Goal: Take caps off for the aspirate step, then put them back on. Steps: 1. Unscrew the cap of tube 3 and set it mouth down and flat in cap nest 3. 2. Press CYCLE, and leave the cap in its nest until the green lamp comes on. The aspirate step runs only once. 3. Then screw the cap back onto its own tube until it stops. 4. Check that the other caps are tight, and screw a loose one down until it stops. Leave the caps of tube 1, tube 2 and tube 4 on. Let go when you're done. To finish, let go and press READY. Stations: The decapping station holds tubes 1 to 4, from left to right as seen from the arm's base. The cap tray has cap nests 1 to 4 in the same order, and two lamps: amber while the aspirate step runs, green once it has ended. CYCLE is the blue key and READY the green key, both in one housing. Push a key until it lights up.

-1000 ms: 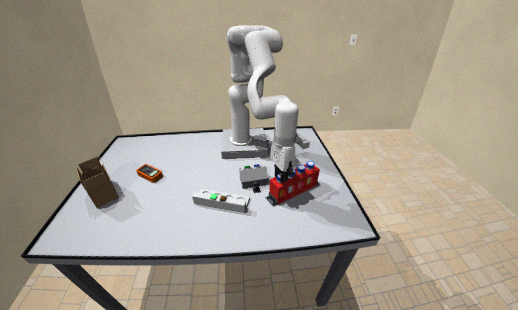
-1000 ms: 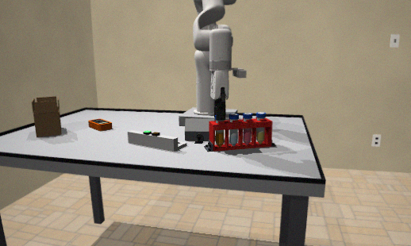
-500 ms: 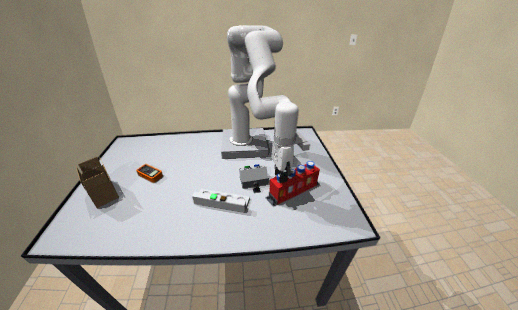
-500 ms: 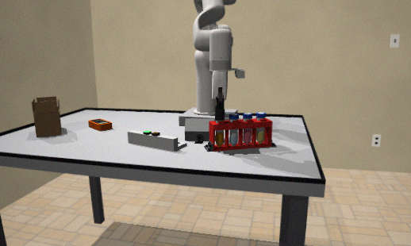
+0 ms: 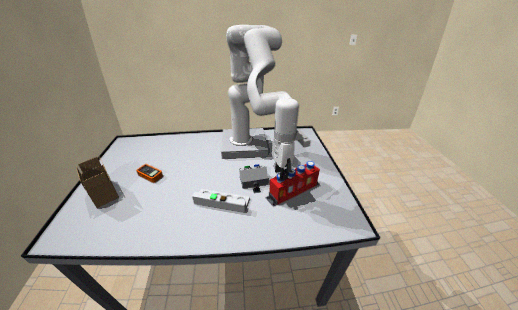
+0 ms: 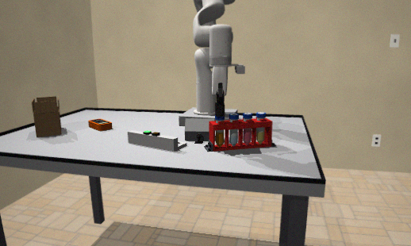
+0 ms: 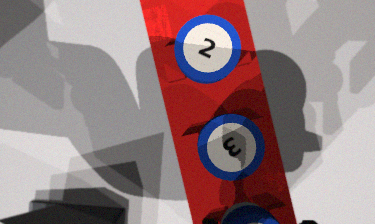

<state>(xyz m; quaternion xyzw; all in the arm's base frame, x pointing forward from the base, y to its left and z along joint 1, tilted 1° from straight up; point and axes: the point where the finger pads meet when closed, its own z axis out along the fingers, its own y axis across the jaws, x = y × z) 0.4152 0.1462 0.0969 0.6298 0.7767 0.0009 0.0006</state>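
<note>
Now: the green key 140 mm behind my hand, 130 mm to the right of it and 80 mm below it. Also, from my hand: blue key (150 mm behind, 80 mm to the right, 80 mm below); grey key housing (130 mm behind, 110 mm to the right, 90 mm below); orange device (200 mm behind, 610 mm to the right, 130 mm below).
</note>
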